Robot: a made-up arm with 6 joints.
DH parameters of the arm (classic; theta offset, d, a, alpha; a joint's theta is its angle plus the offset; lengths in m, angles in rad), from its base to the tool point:
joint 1: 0 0.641 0.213 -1.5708
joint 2: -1.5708 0 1.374 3.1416
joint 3: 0 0 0.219 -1.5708
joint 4: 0 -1.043 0 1.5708
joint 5: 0 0 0 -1.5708
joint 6: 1.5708 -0.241 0 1.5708
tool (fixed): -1.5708 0 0 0
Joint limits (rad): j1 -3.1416..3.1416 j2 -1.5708..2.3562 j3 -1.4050..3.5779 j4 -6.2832..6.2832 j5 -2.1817..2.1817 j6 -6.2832..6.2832
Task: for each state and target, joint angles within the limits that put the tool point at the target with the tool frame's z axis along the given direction. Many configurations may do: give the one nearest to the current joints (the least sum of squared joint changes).
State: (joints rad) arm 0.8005 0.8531 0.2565 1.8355 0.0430 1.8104
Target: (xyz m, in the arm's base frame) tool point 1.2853 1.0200 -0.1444 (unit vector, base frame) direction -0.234 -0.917 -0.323
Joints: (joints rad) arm 0.5839 1.2318 -0.3880 1.7946 0.6512 2.2004
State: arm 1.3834 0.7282 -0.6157 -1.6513 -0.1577 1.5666
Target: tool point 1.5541 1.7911 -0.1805 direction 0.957 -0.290 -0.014
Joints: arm 0.8256 1.4252 0.3082 -2.1799 -0.3749 0.9811
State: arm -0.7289 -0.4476 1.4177 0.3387 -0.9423 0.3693
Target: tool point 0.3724 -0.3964 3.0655 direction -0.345 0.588 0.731
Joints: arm -0.7321 0.4024 2.1301 0.2326 -0.9729 0.0797
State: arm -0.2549 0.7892 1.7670 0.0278 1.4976 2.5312
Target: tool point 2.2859 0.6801 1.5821 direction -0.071 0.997 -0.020
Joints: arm 0.2778 1.4340 1.7584 0.1137 1.7142 1.7621
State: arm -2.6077 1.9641 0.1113 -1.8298 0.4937 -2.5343
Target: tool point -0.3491 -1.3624 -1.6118 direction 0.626 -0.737 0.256
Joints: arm -1.8577 2.3548 0.7510 -2.2699 -0.2789 -3.0195
